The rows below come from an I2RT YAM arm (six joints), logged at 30 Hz.
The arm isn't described. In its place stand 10 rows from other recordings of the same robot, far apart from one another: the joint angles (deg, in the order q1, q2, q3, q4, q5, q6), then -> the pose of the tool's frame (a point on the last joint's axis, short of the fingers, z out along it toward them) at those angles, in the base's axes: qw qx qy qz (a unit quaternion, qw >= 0); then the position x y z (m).
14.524 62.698 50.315 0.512 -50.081 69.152 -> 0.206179 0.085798 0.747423 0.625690 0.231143 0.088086 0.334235
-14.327 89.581 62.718 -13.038 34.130 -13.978 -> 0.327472 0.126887 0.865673 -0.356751 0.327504 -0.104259 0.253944
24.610 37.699 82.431 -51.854 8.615 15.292 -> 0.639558 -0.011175 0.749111 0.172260 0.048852 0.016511 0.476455
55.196 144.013 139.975 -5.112 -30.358 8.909 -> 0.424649 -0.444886 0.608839 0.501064 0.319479 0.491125 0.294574
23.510 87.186 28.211 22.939 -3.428 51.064 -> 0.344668 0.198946 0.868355 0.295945 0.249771 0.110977 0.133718
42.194 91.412 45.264 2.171 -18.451 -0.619 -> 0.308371 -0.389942 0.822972 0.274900 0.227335 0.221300 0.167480
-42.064 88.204 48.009 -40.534 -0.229 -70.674 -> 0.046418 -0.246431 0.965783 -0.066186 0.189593 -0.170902 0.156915
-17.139 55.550 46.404 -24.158 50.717 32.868 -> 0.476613 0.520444 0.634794 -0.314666 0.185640 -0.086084 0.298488
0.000 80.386 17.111 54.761 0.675 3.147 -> 0.652532 0.024647 0.757240 0.013460 0.248067 -0.000419 0.165723
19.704 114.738 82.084 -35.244 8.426 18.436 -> 0.204231 0.003250 0.978901 -0.005687 0.387958 0.133399 0.170408
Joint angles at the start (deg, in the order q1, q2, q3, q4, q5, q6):
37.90 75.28 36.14 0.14 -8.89 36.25
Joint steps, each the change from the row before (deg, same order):
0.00 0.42 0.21 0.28 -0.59 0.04
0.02 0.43 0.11 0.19 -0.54 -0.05
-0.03 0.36 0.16 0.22 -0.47 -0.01
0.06 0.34 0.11 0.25 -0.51 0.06
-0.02 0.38 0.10 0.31 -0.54 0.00
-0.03 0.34 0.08 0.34 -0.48 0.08
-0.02 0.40 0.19 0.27 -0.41 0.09
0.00 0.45 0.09 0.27 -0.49 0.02
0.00 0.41 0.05 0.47 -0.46 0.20
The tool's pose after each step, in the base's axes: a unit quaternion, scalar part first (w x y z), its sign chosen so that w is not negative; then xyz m. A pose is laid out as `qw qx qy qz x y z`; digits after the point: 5 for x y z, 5 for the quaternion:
0.29768 -0.04825 0.89865 0.31858 0.20722 0.16875 0.19181
0.29424 -0.05074 0.89871 0.32119 0.20783 0.16976 0.19087
0.29213 -0.05234 0.89829 0.32403 0.20870 0.17062 0.19053
0.28936 -0.05426 0.89781 0.32750 0.20916 0.17173 0.19005
0.28690 -0.05614 0.89726 0.33084 0.20992 0.17262 0.18943
0.28486 -0.05713 0.89661 0.33421 0.21067 0.17340 0.18890
0.28297 -0.05784 0.89607 0.33710 0.21169 0.17439 0.18859
0.27985 -0.05944 0.89597 0.33969 0.21241 0.17532 0.18752
0.27763 -0.05969 0.89523 0.34340 0.21318 0.17628 0.18669

